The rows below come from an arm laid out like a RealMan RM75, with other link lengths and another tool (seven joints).
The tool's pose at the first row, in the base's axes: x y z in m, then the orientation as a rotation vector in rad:
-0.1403, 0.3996, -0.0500, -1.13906, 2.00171, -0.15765
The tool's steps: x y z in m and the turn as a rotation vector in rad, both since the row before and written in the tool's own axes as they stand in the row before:
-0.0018, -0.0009, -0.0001, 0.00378, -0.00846, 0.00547
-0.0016, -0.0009, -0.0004, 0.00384, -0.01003, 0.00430
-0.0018, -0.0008, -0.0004, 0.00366, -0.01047, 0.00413
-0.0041, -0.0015, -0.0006, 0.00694, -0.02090, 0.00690
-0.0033, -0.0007, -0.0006, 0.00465, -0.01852, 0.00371
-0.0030, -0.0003, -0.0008, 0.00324, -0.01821, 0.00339
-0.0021, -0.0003, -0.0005, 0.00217, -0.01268, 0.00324
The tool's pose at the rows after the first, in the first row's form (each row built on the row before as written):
-0.1393, 0.4004, -0.0485, -1.13002, 1.99613, -0.15351
-0.1386, 0.4010, -0.0469, -1.12193, 1.98851, -0.14912
-0.1379, 0.4018, -0.0452, -1.11408, 1.98045, -0.14440
-0.1363, 0.4038, -0.0416, -1.10001, 1.96370, -0.13538
-0.1355, 0.4056, -0.0388, -1.09091, 1.94797, -0.12728
-0.1352, 0.4074, -0.0363, -1.08307, 1.93269, -0.11823
-0.1349, 0.4086, -0.0345, -1.07680, 1.92252, -0.11139

